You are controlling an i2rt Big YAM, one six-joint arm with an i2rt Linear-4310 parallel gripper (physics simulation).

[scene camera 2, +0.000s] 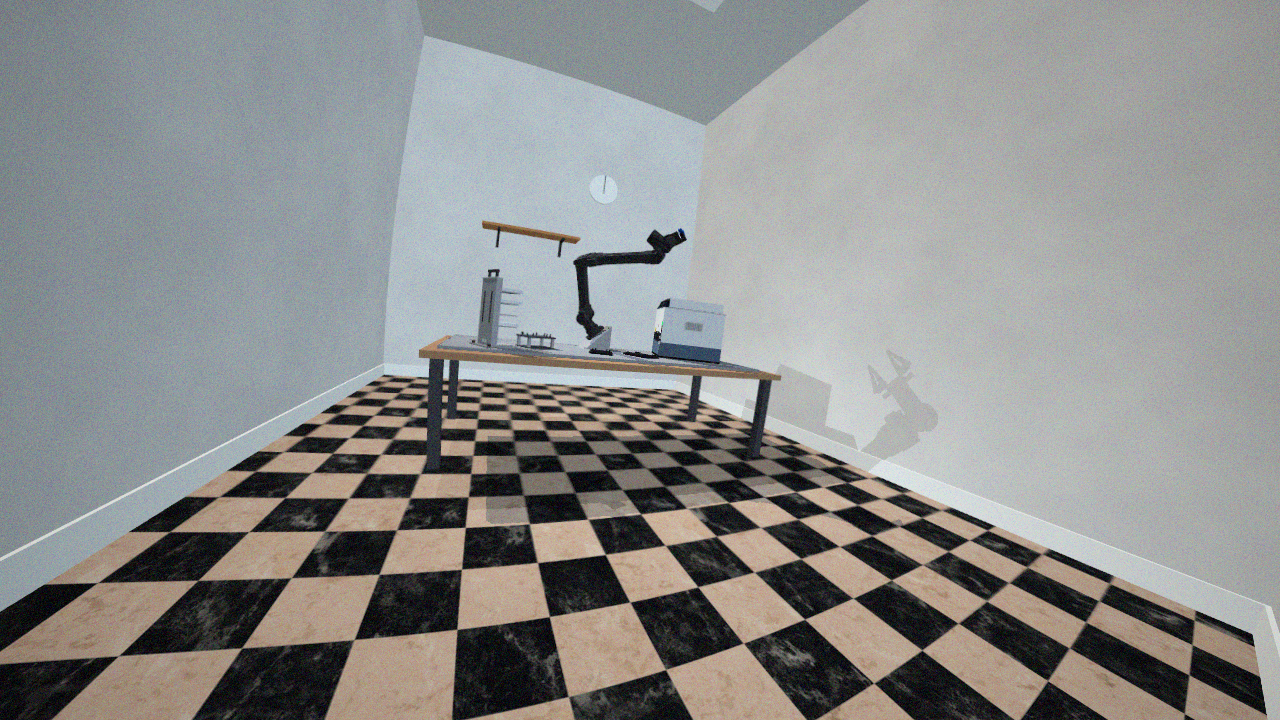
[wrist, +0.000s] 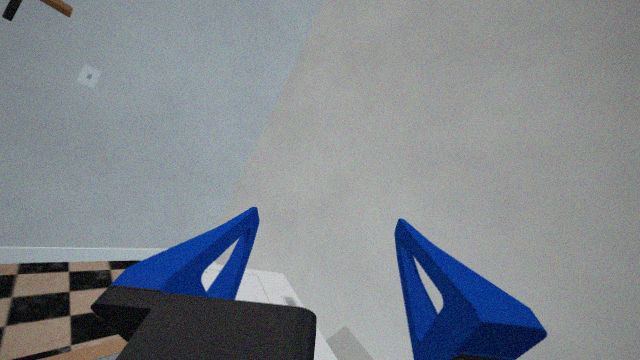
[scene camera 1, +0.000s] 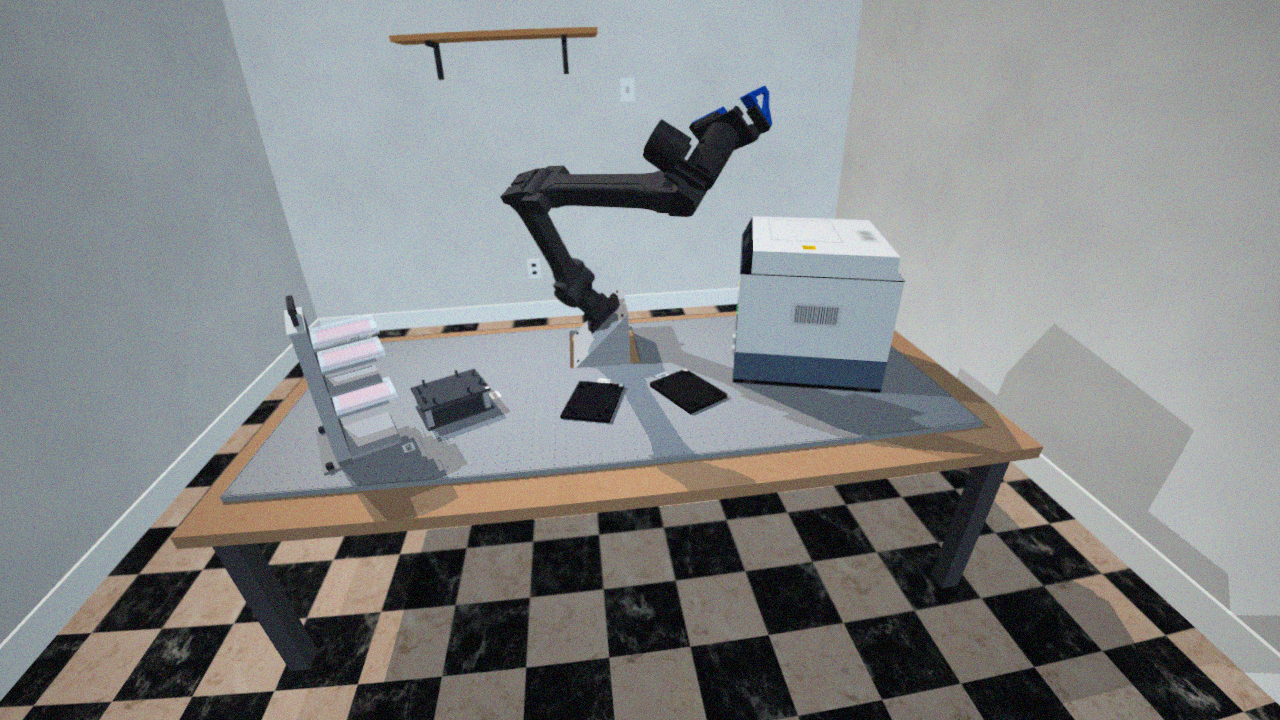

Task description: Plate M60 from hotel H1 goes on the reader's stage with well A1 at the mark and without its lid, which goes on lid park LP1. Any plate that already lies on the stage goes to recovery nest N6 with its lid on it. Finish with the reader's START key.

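Where they show: gripper, fingertip midpoint: (scene camera 2: 675, 235) (wrist: 326, 219) (scene camera 1: 745, 99); arm's base, origin of the base link: (scene camera 2: 595, 333) (scene camera 1: 605, 314).
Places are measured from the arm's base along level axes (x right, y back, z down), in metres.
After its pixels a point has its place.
My gripper (scene camera 1: 745, 98) @[x -0.251, y -0.449, z -0.586 m] (scene camera 2: 682, 233) @[x -0.251, y -0.449, z -0.586 m] (wrist: 326, 219) @[x -0.251, y -0.449, z -0.586 m] is open and empty, its blue fingers wide apart, raised high above the table near the reader. The white and navy reader (scene camera 1: 816, 335) @[x -0.495, y -0.357, z -0.058 m] (scene camera 2: 690, 329) @[x -0.469, y -0.351, z -0.094 m] stands at the right; part of its white top also shows in the wrist view (wrist: 260, 287) @[x -0.612, y -0.122, z -0.263 m]. Its stage and START key are hidden from view. The plate hotel (scene camera 1: 324, 394) @[x 0.600, y -0.490, z -0.080 m] (scene camera 2: 489, 308) @[x 0.640, y -0.456, z -0.082 m] stands at the left, with several pinkish plates on its shelves, the uppermost plate (scene camera 1: 347, 331) @[x 0.550, y -0.416, z -0.183 m] near its top. Labels are too small to read, so I cannot tell which plate is M60.
A dark raised stand with pegs (scene camera 1: 453, 390) @[x 0.390, y -0.325, z 0.030 m] (scene camera 2: 535, 339) @[x 0.412, y -0.382, z 0.035 m] is right of the hotel. Two flat black pads, one near the middle (scene camera 1: 592, 402) @[x 0.059, y -0.352, z 0.080 m] and one nearer the reader (scene camera 1: 688, 391) @[x -0.182, y -0.343, z 0.079 m], lie on the grey board (scene camera 1: 528, 447) @[x 0.207, y -0.497, z 0.090 m]. A wooden wall shelf (scene camera 1: 492, 35) (scene camera 2: 529, 232) hangs behind the arm.
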